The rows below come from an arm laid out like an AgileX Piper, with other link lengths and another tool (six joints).
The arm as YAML. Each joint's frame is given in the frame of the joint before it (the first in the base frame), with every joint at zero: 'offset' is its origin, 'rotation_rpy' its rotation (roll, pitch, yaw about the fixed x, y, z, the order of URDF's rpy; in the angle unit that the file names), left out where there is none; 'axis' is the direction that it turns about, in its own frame. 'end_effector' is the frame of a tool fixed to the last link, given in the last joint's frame.
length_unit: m
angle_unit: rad
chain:
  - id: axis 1
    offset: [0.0, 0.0, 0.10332]
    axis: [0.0, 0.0, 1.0]
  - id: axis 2
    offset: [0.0, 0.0, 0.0]
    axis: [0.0, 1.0, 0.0]
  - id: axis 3
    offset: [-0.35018, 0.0, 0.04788]
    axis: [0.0, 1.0, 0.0]
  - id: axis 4
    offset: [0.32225, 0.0, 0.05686]
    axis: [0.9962, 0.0, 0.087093]
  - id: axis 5
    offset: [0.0, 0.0, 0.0]
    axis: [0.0, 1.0, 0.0]
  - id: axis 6
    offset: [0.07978, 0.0, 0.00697]
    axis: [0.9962, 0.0, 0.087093]
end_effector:
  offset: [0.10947, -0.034, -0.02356]
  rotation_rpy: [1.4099, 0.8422, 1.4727]
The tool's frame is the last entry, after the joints.
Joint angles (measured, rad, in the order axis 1, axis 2, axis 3, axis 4, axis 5, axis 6), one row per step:
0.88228, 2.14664, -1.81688, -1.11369, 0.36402, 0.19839
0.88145, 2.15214, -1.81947, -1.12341, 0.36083, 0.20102
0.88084, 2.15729, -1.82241, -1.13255, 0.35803, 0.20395
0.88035, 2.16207, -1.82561, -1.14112, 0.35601, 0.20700
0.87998, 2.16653, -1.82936, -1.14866, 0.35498, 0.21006
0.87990, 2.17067, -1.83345, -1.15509, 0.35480, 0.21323
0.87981, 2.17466, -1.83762, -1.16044, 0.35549, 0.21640
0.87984, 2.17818, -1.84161, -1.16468, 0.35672, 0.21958
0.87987, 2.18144, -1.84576, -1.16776, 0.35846, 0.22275
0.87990, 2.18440, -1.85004, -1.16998, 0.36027, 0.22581
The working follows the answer.
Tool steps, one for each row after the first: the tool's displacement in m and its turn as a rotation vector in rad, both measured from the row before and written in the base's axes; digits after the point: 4 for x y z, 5 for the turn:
0.0013, 0.0010, -0.0016, -0.00462, -0.00455, 0.00331
0.0012, 0.0011, -0.0013, -0.00368, -0.00434, 0.00298
0.0011, 0.0010, -0.0011, -0.00313, -0.00416, 0.00226
0.0010, 0.0008, -0.0007, -0.00228, -0.00383, 0.00127
0.0009, 0.0008, -0.0005, -0.00139, -0.00329, 0.00050
0.0009, 0.0006, -0.0005, -0.00093, -0.00256, -0.00054
0.0008, 0.0005, -0.0004, -0.00025, -0.00188, -0.00118
0.0007, 0.0004, -0.0002, 0.00056, -0.00125, -0.00192
0.0007, 0.0003, -0.0001, 0.00131, -0.00093, -0.00215

Tool pose at each row, in the base's axes (x y z in m, rotation vector in rad; rounded; the steps above come from the unrounded poses):
0.5287, 0.4782, 0.2609, -0.81274, 1.79480, 0.17758
0.5300, 0.4793, 0.2593, -0.81884, 1.79029, 0.17368
0.5311, 0.4803, 0.2580, -0.82397, 1.78588, 0.17047
0.5322, 0.4813, 0.2569, -0.82804, 1.78179, 0.16737
0.5333, 0.4821, 0.2562, -0.83063, 1.77820, 0.16452
0.5341, 0.4829, 0.2557, -0.83190, 1.77522, 0.16218
0.5350, 0.4836, 0.2552, -0.83195, 1.77323, 0.15987
0.5358, 0.4841, 0.2549, -0.83098, 1.77199, 0.15805
0.5365, 0.4845, 0.2546, -0.82880, 1.77145, 0.15672
0.5372, 0.4848, 0.2546, -0.82588, 1.77114, 0.15604

